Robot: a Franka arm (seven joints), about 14 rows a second.
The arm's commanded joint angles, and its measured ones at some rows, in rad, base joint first. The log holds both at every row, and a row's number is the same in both.
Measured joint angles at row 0:
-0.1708, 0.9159, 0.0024, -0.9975, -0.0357, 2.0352, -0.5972
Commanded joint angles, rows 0 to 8:
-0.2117, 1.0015, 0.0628, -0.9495, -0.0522, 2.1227, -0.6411
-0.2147, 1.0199, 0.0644, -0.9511, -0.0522, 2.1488, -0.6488
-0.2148, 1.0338, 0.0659, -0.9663, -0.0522, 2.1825, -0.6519
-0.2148, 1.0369, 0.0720, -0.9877, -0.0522, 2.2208, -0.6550
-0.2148, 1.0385, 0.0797, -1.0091, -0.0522, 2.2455, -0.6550
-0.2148, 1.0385, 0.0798, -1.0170, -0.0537, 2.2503, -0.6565
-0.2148, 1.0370, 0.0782, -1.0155, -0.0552, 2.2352, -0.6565
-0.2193, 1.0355, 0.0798, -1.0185, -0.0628, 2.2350, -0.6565
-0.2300, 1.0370, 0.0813, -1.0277, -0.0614, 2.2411, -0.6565
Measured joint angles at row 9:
-0.1987, 1.0520, 0.0566, -1.0017, -0.0473, 2.2331, -0.6349
